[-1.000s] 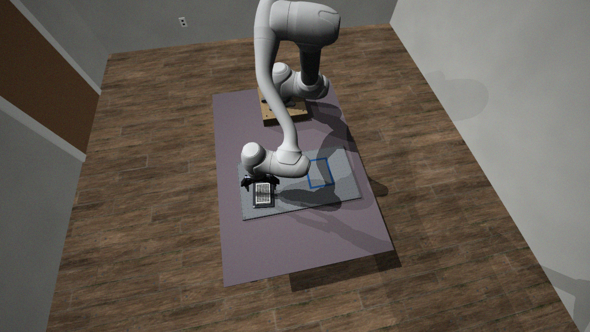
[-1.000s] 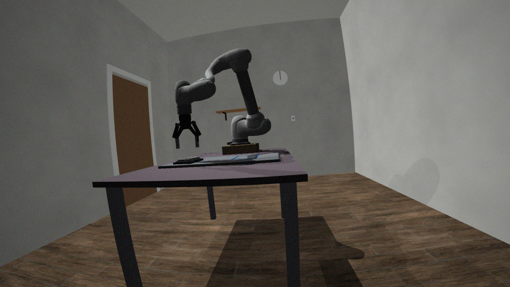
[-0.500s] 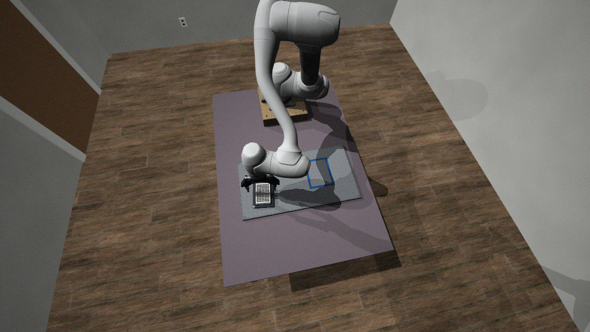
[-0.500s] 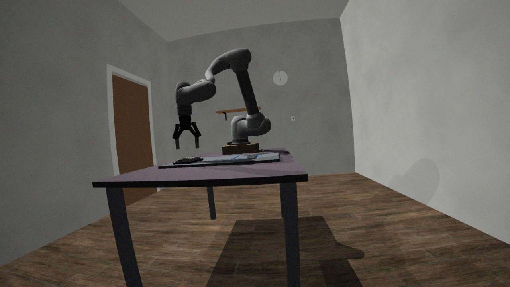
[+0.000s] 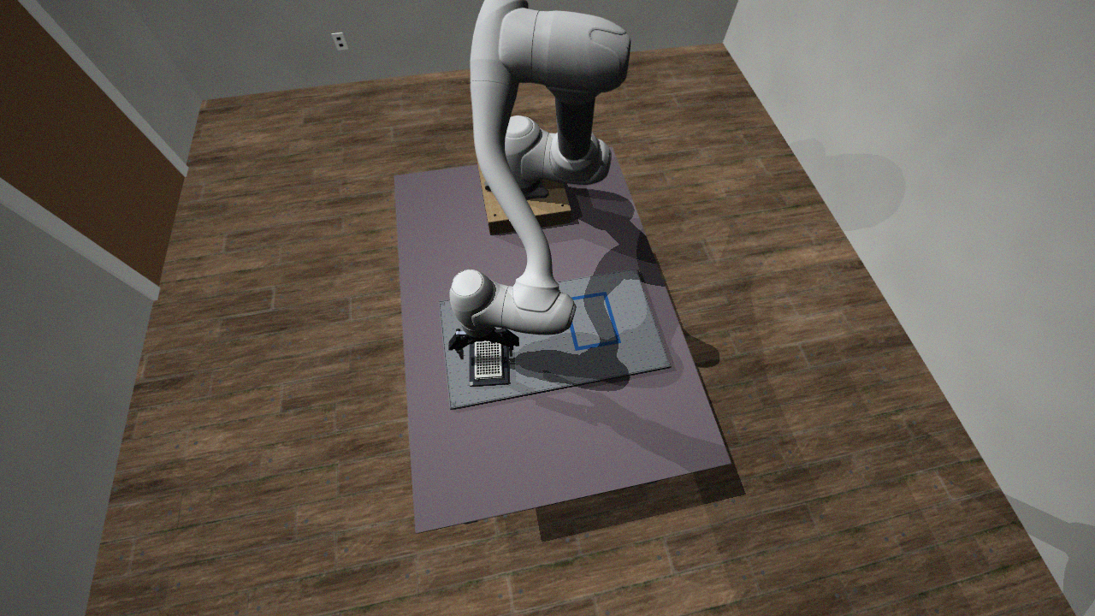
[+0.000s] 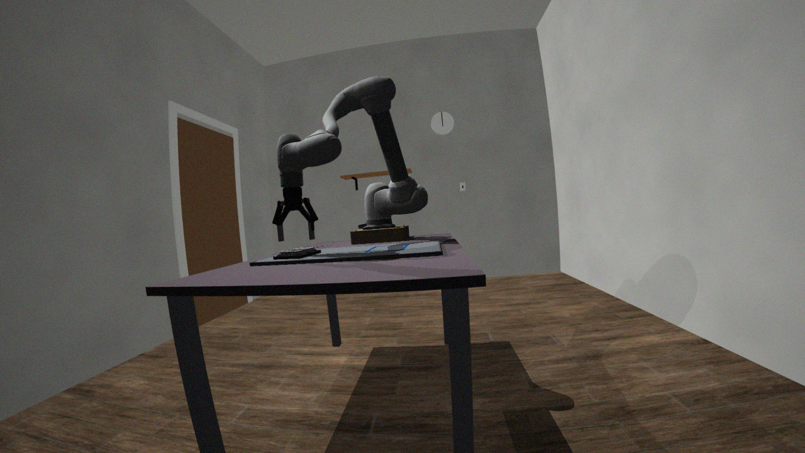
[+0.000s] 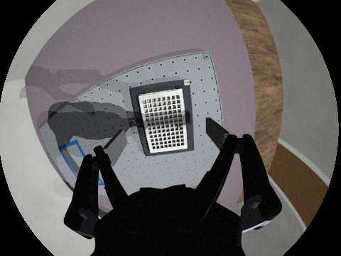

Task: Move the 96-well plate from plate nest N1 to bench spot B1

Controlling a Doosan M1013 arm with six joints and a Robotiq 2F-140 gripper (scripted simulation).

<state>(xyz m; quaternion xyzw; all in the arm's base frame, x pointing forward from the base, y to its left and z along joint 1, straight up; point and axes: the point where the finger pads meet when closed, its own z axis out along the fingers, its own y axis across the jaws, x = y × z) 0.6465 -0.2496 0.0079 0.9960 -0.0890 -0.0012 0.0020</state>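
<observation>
Right now my hand is 50 mm above the white 96-well plate. Also, from my hand: dark plate nest N1: 70 mm below.
</observation>
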